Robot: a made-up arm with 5 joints.
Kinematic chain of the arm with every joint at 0, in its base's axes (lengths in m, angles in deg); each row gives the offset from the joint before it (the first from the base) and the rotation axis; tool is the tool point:
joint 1: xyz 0 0 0.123 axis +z
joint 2: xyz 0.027 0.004 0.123 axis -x
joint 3: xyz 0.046 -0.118 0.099 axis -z
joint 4: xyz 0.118 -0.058 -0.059 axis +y
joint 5: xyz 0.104 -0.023 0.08 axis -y
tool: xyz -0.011 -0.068 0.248
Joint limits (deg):
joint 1: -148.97..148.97
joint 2: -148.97..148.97
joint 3: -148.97..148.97
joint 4: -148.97..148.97
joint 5: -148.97..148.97
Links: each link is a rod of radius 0.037 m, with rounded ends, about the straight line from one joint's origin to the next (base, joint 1, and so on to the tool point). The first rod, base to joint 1, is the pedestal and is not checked.
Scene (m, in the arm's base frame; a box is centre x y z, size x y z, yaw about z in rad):
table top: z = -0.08
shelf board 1: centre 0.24 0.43 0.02 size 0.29 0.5 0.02 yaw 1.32
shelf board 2: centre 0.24 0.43 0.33 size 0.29 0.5 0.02 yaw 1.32
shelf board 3: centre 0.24 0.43 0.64 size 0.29 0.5 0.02 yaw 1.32
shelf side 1: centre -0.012 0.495 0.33 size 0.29 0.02 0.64 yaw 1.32
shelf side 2: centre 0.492 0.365 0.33 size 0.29 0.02 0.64 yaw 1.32
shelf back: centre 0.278 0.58 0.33 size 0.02 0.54 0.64 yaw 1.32
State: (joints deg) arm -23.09 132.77 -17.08 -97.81 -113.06
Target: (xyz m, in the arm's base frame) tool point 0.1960 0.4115 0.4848
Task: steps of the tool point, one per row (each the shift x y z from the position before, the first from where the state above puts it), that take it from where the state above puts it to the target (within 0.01 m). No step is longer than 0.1 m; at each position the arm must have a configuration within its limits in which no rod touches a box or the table.
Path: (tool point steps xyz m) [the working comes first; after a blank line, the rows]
Joints at the target: 0.22 95.67 4.74 -85.39 -109.37
Straight joint move there: touches shelf board 2.

1: 0.0129 -0.0549 0.0065
2: -0.0059 -0.0557 -0.0018
3: -0.0229 -0.0515 -0.0042
4: -0.0365 -0.0424 -0.0005
5: -0.0025 0.0288 0.0854
6: -0.0294 0.0246 0.0863
7: -0.0541 0.0126 0.0801
8: -0.0733 -0.0059 0.0671
9: 0.0305 0.0345 0.0278
10: 0.0257 0.0513 0.0104
11: 0.0118 0.0664 -0.0093
12: -0.0099 0.0746 -0.0289

